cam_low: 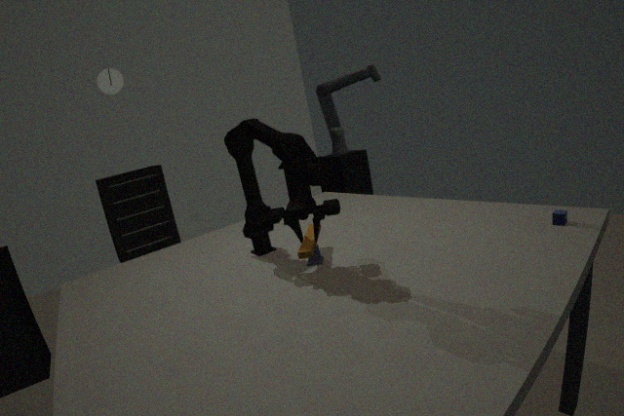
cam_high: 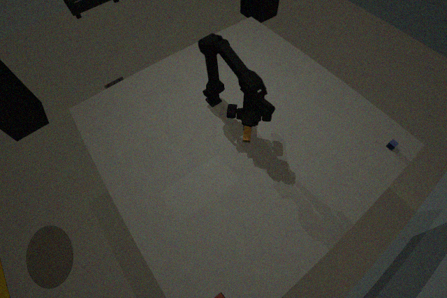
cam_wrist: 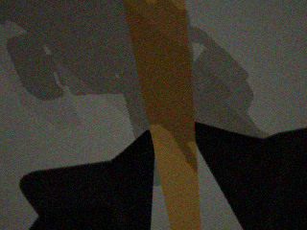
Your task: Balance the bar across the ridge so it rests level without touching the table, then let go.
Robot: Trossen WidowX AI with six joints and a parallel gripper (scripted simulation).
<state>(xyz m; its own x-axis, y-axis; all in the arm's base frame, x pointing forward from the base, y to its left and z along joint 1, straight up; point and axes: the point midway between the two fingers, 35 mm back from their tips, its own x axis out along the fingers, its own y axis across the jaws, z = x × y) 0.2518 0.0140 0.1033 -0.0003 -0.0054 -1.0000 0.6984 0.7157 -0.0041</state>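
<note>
My gripper tip is now 2 cm past the yellow-orange bar and 2 cm to the right of it. From my gripper tip the other things lie so: blue cube 49 cm ahead, 49 cm to the left, 5 cm below.
</note>
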